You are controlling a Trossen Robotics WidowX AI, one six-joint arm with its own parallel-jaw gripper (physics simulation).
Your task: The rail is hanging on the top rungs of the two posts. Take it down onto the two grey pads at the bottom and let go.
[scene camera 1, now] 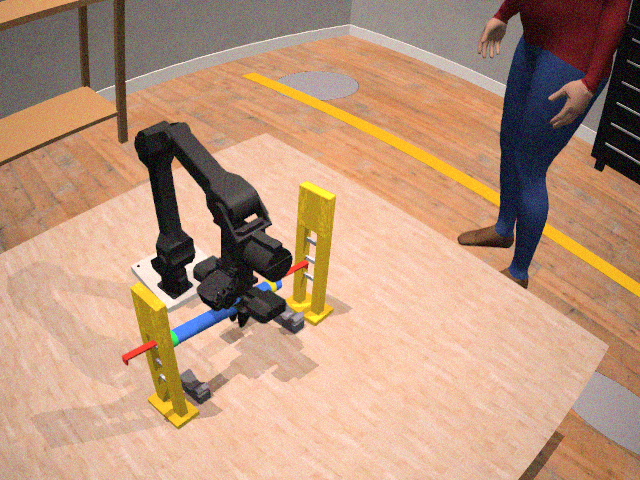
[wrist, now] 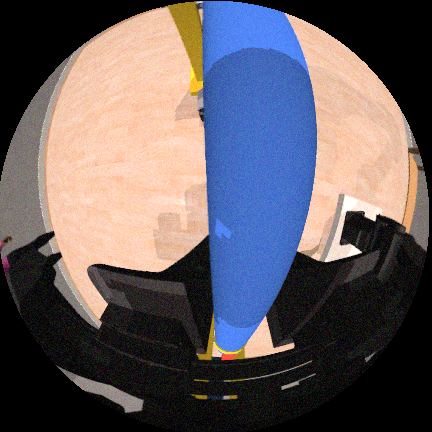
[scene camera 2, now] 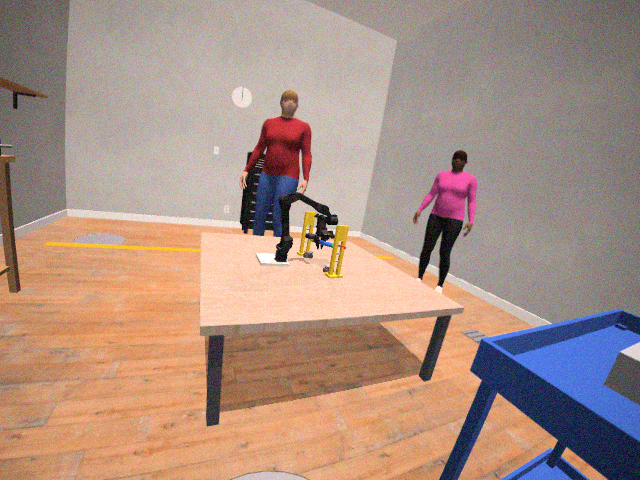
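Seen in the pictures: gripper, fingertip midpoint: (scene camera 1: 237,323) (scene camera 2: 319,249); arm's base, link origin: (scene camera 1: 174,285) (wrist: 352,227) (scene camera 2: 280,260).
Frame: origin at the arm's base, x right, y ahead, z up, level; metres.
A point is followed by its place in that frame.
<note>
My gripper (scene camera 1: 240,306) (scene camera 2: 321,241) {z 0.082, x 0.040, y 0.240 m} (wrist: 233,234) {z 0.082, x 0.040, y 0.240 m} is shut on the blue middle part of the rail (scene camera 1: 199,325) {z 0.154, x 0.139, y 0.244 m} (scene camera 2: 326,243) {z 0.149, x 0.131, y 0.222 m} (wrist: 260,150). The rail is held above the table, between the near yellow post (scene camera 1: 149,310) {z 0.267, x 0.245, y 0.252 m} (scene camera 2: 341,232) {z 0.246, x 0.244, y 0.231 m} and the far yellow post (scene camera 1: 316,206) {z 0.255, x -0.154, y 0.259 m} (scene camera 2: 308,222) {z 0.212, x -0.157, y 0.242 m}. Its red end near the green band sticks out through the near post, above two visible rungs. Its other red end reaches the far post's slot, around the middle rung. Whether the ends touch rungs, I cannot tell. Two grey pads (scene camera 1: 292,320) {z 0.020, x -0.087, y 0.271 m} (scene camera 1: 195,388) {z 0.019, x 0.183, y 0.256 m} (scene camera 2: 308,254) {z 0.006, x -0.090, y 0.243 m} (scene camera 2: 326,268) {z 0.010, x 0.182, y 0.217 m} lie low beside the posts.
The arm's white base plate (scene camera 1: 147,273) {z 0.002, x 0.022, y -0.079 m} (scene camera 2: 266,259) {z 0.002, x -0.015, y -0.082 m} (wrist: 337,235) {z -0.001, x -0.013, y 0.042 m} is on the wooden table (scene camera 1: 413,361) {z -0.017, x -0.183, y 0.512 m} (scene camera 2: 310,299) {z -0.017, x 0.477, y -0.047 m}. A person in red (scene camera 1: 563,31) (scene camera 2: 283,149) and a person in pink (scene camera 2: 453,193) stand beyond it. A blue cart (scene camera 2: 563,392) stands at the right.
</note>
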